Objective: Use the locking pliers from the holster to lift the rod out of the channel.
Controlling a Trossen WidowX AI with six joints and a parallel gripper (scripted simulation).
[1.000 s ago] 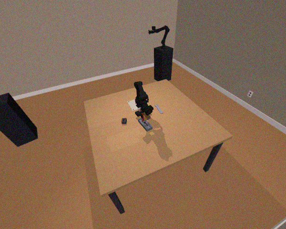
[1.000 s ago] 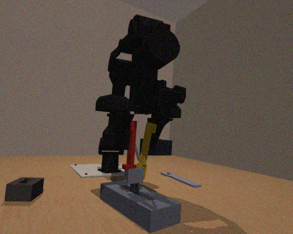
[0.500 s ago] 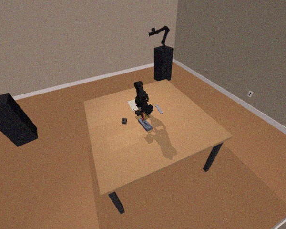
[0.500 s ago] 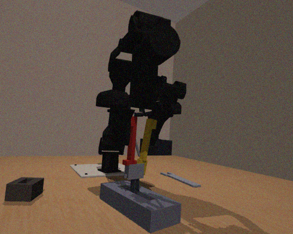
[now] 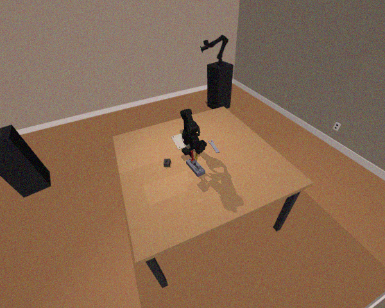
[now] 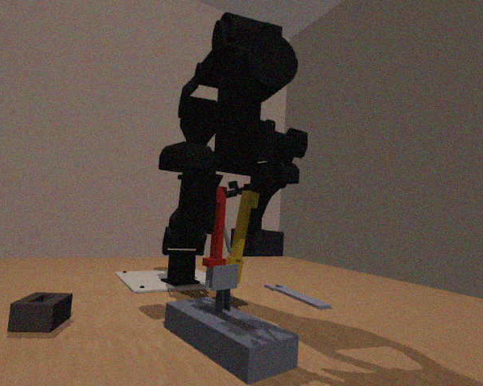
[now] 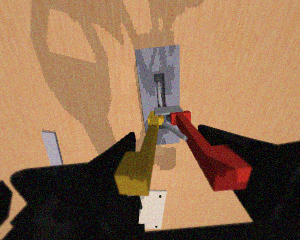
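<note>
The grey channel block lies 120 mm below my gripper tip. From my gripper tip the other things lie so: dark holster: 180 mm behind, 170 mm to the right, 120 mm below; yellow handle: 20 mm to the left; thin rod: 120 mm below, 10 mm to the right.
</note>
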